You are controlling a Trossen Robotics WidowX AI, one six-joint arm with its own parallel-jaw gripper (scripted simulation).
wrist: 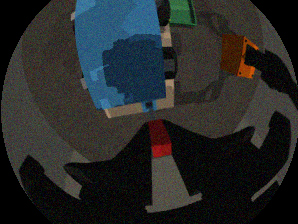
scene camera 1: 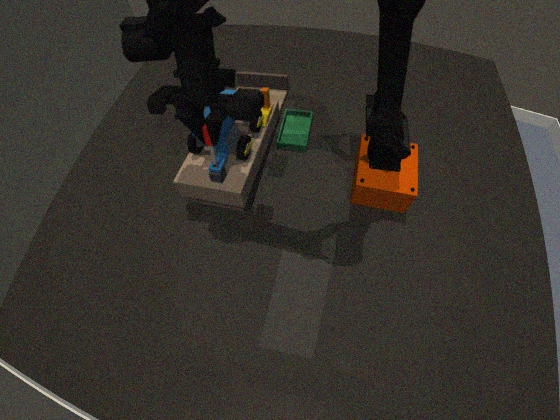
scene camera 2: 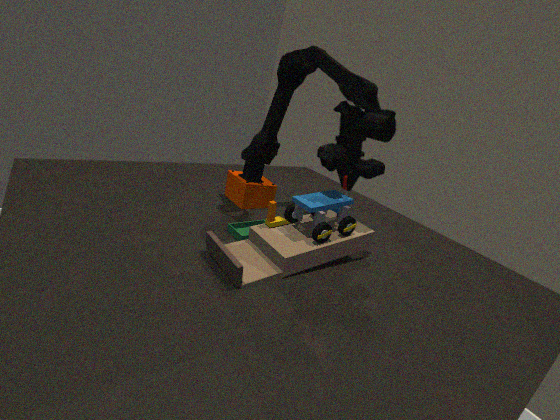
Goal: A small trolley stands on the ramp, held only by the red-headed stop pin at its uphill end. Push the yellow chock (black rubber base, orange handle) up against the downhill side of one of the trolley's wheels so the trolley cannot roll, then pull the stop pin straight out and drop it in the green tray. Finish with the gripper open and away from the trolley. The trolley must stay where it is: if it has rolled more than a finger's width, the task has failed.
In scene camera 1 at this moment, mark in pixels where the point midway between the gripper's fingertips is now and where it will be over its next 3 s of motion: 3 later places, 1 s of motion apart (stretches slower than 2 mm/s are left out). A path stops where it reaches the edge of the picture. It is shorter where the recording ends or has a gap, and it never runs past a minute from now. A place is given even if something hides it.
My gripper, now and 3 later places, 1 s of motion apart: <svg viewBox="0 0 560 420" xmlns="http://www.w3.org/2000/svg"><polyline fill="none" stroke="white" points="211,144 218,158 253,152 270,114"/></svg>
